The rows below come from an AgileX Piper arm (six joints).
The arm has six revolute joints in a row. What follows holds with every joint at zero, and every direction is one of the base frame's. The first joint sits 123 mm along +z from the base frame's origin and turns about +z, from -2.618 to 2.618 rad. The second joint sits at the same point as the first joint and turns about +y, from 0 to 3.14 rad. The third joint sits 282.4 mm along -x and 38.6 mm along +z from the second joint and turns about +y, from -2.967 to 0 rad. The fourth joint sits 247.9 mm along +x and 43.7 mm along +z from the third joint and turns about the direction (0.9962, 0, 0.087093), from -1.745 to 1.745 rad. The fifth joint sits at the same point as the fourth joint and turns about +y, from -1.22 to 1.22 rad. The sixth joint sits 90.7 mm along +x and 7.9 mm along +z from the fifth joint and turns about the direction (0.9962, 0, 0.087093), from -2.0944 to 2.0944 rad. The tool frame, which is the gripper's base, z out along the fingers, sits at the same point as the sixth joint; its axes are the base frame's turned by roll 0, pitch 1.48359 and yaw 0 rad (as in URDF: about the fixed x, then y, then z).
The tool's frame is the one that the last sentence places.
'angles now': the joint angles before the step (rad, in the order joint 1, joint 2, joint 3, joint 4, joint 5, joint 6). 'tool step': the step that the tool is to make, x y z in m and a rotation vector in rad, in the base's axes. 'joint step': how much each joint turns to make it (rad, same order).
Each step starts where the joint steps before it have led.
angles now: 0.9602, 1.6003, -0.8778, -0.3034, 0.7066, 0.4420
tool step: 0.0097, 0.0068, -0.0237, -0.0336, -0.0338, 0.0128
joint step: -0.0010, 0.0881, 0.0040, -0.1044, -0.0722, 0.0755
